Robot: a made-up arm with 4 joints.
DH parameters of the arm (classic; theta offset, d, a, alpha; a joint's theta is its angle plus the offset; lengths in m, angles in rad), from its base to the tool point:
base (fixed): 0.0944 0 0.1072 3.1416
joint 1: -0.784 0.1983 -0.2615 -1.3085
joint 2: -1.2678 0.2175 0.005 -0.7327
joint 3: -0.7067 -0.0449 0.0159 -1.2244
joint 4: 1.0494 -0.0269 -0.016 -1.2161
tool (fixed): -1.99 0.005 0 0
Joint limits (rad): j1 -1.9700..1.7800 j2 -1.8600..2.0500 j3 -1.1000..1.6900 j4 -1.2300..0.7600
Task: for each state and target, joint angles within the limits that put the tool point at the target. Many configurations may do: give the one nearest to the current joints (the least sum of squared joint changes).
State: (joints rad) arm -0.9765 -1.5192 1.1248 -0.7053
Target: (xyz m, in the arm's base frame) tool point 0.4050 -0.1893 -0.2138
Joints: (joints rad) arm -1.0954 -1.3801 1.2575 -0.6294
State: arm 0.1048 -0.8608 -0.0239 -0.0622
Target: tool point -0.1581 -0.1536 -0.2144
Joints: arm 0.9693 -1.5304 -1.0865 0.0369
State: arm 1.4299 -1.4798 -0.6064 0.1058
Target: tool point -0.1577 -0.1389 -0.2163
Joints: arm 1.0223 -1.8600 -0.9230 -0.2291
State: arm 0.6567 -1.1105 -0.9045 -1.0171
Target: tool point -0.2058 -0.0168 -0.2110
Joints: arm 1.4015 -1.4019 -1.1000 -0.5132
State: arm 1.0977 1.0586 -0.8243 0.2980
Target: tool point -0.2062 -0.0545 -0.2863
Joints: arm 1.2532 1.7090 -0.7773 0.0932
